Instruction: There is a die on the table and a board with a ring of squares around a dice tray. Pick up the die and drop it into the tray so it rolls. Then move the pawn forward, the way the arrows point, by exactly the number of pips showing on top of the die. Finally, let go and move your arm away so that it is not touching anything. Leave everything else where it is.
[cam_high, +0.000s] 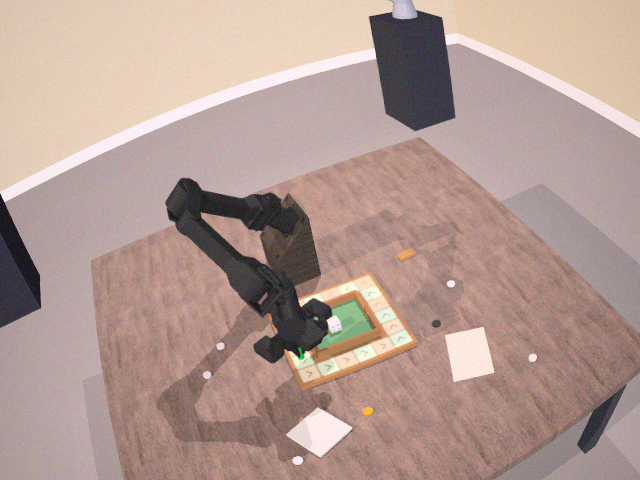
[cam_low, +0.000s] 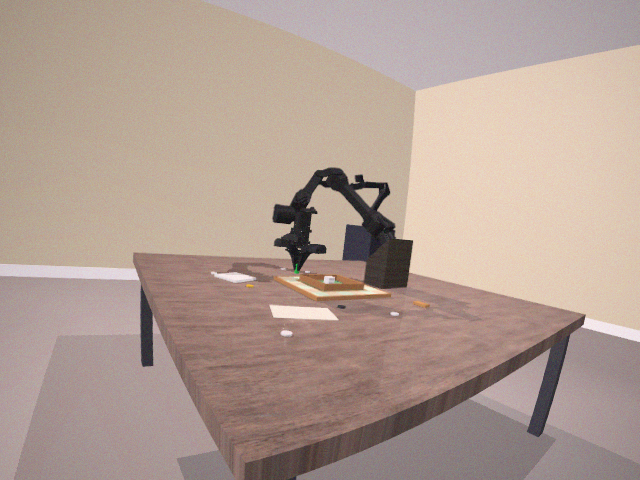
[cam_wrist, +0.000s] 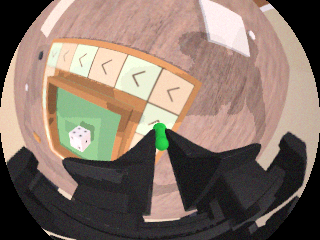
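The green pawn lies 10 mm above my gripper tip. Round my gripper tip: green dice tray: 120 mm to the left, 60 mm behind, 30 mm below; then orange disc: 210 mm ahead, 50 mm to the left, 40 mm below; then white die: 110 mm to the left, 60 mm behind, 10 mm below.
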